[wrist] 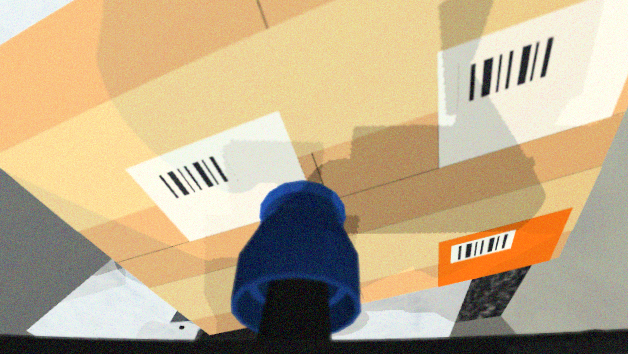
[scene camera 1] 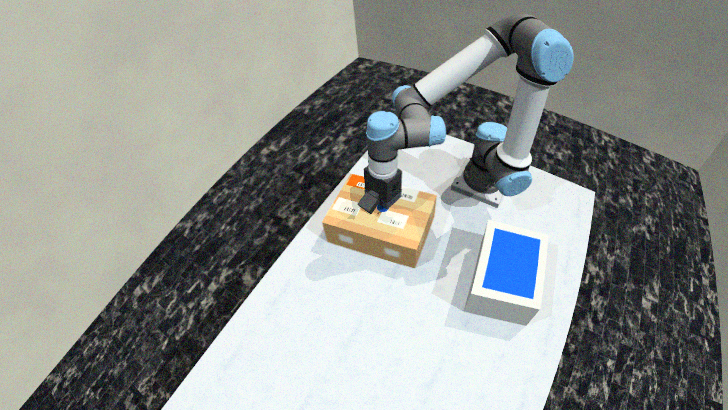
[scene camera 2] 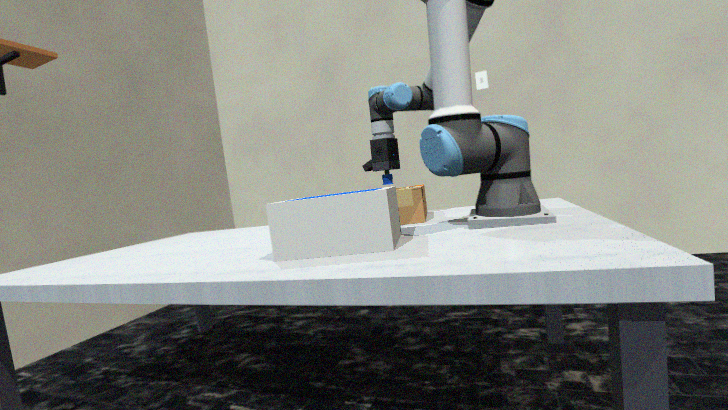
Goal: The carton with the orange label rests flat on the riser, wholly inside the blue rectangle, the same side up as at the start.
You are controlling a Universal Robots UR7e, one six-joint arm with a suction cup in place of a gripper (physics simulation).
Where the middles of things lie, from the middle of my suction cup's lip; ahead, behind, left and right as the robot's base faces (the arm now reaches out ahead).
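There is the white riser (wrist: 52, 259), and I find my suction cup 410 mm to the right of it, 80 mm past it and 80 mm above it.
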